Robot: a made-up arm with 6 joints.
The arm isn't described. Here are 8 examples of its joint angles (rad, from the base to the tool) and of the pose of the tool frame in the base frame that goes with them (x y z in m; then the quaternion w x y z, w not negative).
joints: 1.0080 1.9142 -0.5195 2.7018 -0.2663 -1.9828
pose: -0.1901 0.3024 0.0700 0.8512 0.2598 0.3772 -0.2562
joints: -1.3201 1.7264 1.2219 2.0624 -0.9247 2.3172
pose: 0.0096 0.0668 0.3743 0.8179 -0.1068 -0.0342 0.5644
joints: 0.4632 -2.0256 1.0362 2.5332 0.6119 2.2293
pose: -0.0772 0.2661 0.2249 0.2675 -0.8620 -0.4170 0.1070
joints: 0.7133 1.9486 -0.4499 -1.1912 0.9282 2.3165
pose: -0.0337 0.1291 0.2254 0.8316 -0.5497 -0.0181 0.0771
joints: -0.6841 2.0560 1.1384 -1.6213 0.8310 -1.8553
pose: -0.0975 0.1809 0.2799 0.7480 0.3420 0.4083 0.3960
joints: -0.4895 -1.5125 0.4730 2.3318 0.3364 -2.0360
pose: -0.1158 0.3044 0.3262 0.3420 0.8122 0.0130 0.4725
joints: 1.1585 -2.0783 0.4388 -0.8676 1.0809 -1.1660
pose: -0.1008 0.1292 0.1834 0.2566 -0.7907 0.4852 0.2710
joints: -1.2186 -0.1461 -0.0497 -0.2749 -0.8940 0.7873
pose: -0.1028 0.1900 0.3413 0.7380 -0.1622 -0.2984 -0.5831
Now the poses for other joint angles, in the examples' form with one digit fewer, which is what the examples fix.
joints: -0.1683 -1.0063 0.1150 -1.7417 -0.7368 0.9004
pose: 0.007 0.177 0.228 0.270 0.805 0.266 0.456
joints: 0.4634 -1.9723 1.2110 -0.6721 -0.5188 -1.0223
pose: 0.040 0.125 0.164 0.247 -0.859 -0.437 0.100
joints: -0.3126 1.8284 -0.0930 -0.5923 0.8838 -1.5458
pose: -0.072 0.173 0.305 0.136 0.882 -0.001 0.451
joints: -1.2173 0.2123 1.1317 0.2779 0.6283 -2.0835
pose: -0.082 0.357 0.353 0.674 0.617 -0.223 0.339
